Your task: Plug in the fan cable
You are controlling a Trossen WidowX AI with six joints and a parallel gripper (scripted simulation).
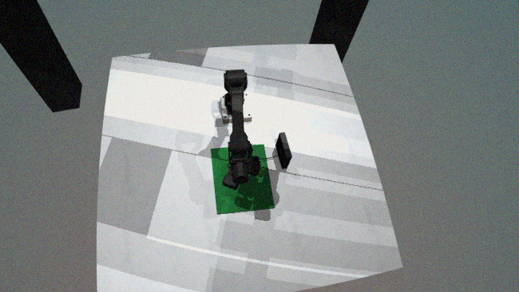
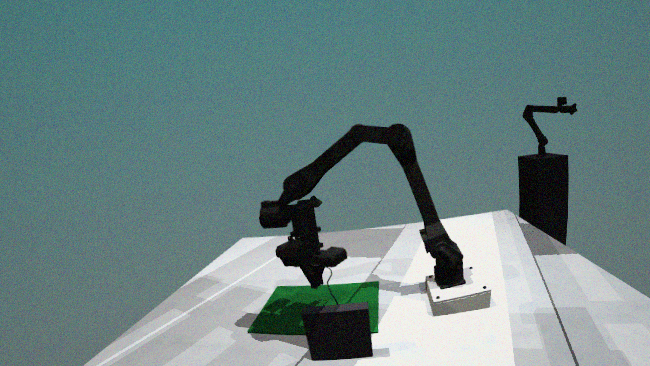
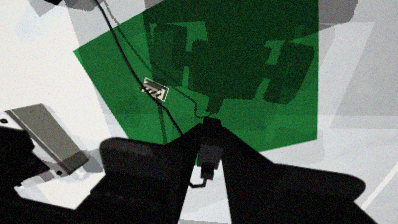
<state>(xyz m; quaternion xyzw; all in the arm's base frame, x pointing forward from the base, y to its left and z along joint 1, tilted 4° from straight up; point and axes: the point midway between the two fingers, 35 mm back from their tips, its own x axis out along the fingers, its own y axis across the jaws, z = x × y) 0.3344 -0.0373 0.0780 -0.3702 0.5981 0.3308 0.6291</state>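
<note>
The whitish fan header is 6 cm behind my gripper tip, 6 cm to the left of it and 6 cm below it. The rest, counted from my gripper tip: black plug 1 cm to the right, 1 cm above; then green board 2 cm to the left, 8 cm below; then black fan 8 cm behind, 21 cm to the left.
</note>
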